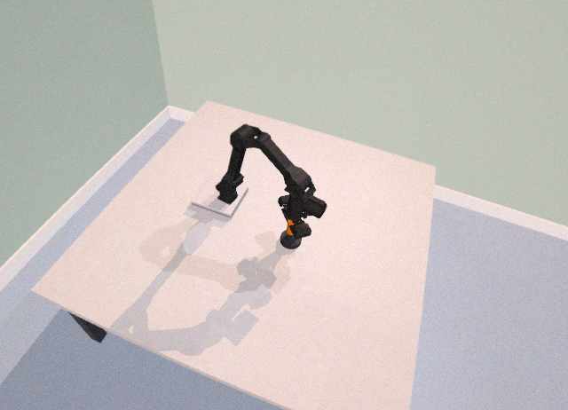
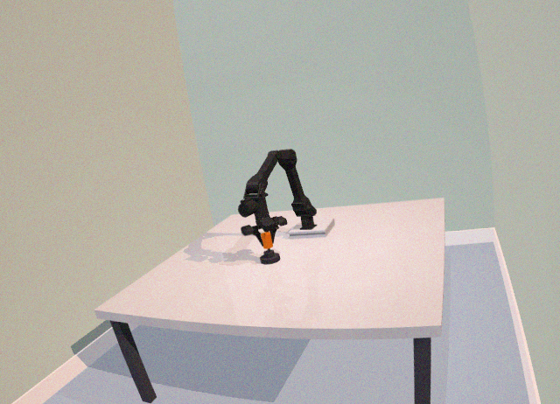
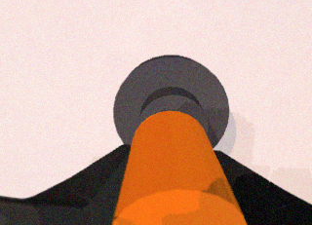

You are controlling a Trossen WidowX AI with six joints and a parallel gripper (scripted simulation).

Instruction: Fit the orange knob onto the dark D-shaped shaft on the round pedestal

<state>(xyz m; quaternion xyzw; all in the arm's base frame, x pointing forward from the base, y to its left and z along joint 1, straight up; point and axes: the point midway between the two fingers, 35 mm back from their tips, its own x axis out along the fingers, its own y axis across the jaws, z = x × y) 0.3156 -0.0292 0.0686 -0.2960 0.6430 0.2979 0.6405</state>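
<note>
Now: gripper tip 2 cm below the orange knob. Also, from my gripper tip: round pedestal (4 cm below).
</note>
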